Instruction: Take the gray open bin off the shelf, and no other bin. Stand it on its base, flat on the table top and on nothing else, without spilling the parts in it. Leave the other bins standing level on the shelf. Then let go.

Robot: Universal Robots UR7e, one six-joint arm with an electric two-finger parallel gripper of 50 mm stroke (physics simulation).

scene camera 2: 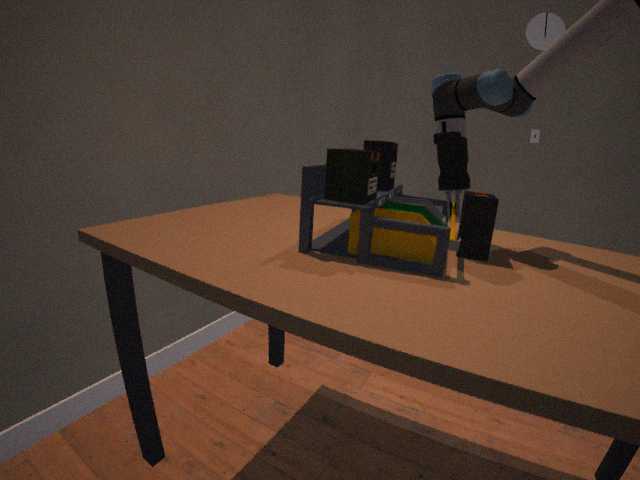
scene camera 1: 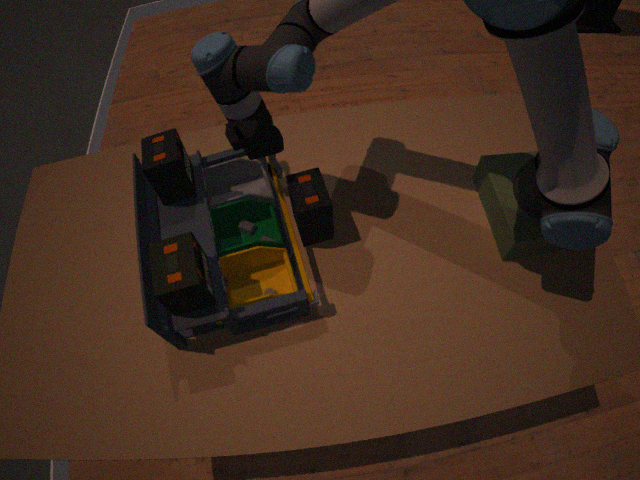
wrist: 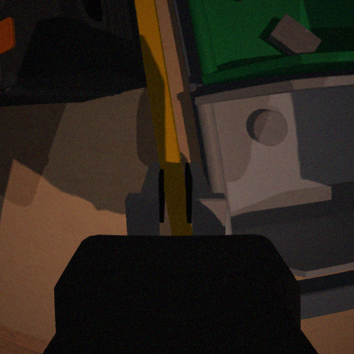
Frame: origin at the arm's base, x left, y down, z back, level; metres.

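Seen in the pictures: gripper, fingertip midpoint: (scene camera 1: 276,175).
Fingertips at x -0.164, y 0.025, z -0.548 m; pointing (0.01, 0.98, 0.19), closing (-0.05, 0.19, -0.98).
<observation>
A point is followed by its place in that frame.
The gray open bin (scene camera 1: 235,178) @(x -0.207, y 0.063, z -0.643 m) (wrist: 280,165) is in the shelf (scene camera 1: 145,248) @(x 0.002, y -0.051, z -0.805 m) (scene camera 2: 365,232) @(x 0.146, y 0.024, z -0.665 m) at its far end, with a round part inside. The green bin (scene camera 1: 271,219) @(x -0.089, y 0.073, z -0.574 m) (wrist: 220,35), holding gray parts, and the yellow bin (scene camera 1: 281,273) @(x 0.037, y 0.073, z -0.568 m) (scene camera 2: 403,245) @(x 0.110, y 0.045, z -0.603 m) sit beside it. A thin yellow bar (scene camera 1: 290,222) @(x -0.036, y 0.010, z -0.533 m) (scene camera 2: 453,224) @(x 0.006, y 0.012, z -0.531 m) (wrist: 159,90) stands along the shelf's open front. My gripper (scene camera 1: 271,158) (scene camera 2: 453,204) @(x -0.164, y 0.025, z -0.548 m) (wrist: 174,180) is shut on the end of this bar, beside the gray bin's front. The bar's lower edge is hidden in the wrist view.
A black box (scene camera 1: 316,211) @(x -0.020, y -0.039, z -0.482 m) (scene camera 2: 478,227) @(x -0.020, y 0.014, z -0.483 m) (wrist: 75,60) with orange marks stands on the table (scene camera 1: 413,335) @(x 0.207, y 0.082, z -0.342 m) (scene camera 2: 310,289) @(x 0.298, y 0.082, z -0.685 m) close in front of the bar. Two more black boxes (scene camera 1: 170,170) @(x -0.114, y -0.117, z -0.734 m) (scene camera 1: 180,273) @(x 0.098, y -0.116, z -0.712 m) stand on the shelf's raised rear part. A green block (scene camera 1: 493,206) @(x -0.010, y 0.033, z -0.113 m) is by the arm's base.
</observation>
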